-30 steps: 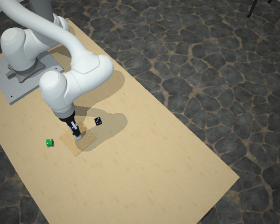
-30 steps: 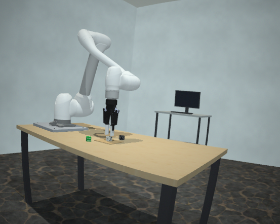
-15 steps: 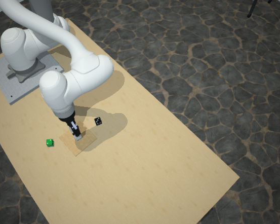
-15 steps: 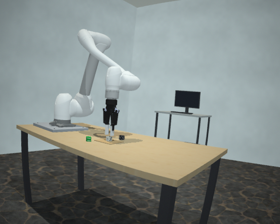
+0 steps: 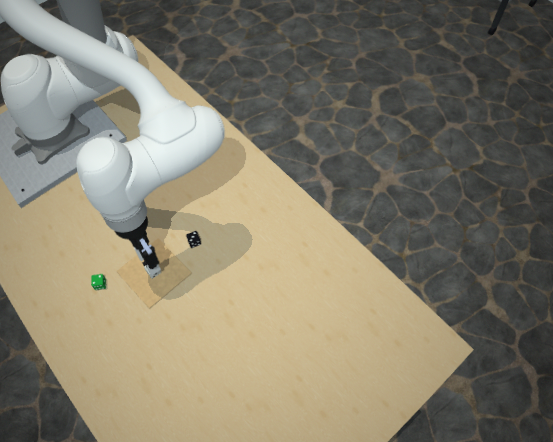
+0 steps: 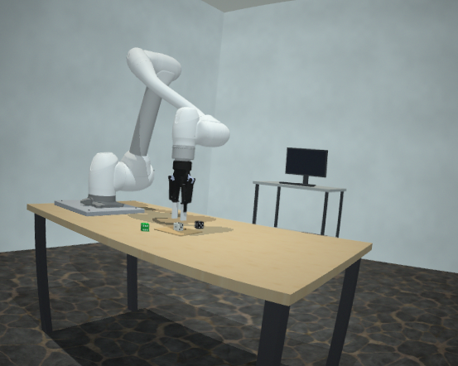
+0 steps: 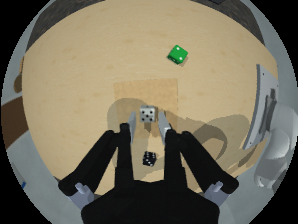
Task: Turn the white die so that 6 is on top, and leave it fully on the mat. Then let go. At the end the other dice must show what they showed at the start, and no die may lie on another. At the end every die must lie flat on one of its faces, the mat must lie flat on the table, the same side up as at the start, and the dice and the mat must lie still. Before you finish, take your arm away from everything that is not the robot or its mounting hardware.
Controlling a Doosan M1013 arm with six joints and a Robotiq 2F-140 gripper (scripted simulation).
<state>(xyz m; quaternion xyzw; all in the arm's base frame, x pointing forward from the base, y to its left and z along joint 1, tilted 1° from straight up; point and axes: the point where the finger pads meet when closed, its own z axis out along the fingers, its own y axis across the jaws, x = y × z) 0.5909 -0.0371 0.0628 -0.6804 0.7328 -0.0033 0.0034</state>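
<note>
My hand is 60 mm above the white die. The rest, counted from my hand: green die (120 mm to the right, 70 mm below, 70 mm behind); tan mat (80 mm below); black die (130 mm to the left, 70 mm below).
</note>
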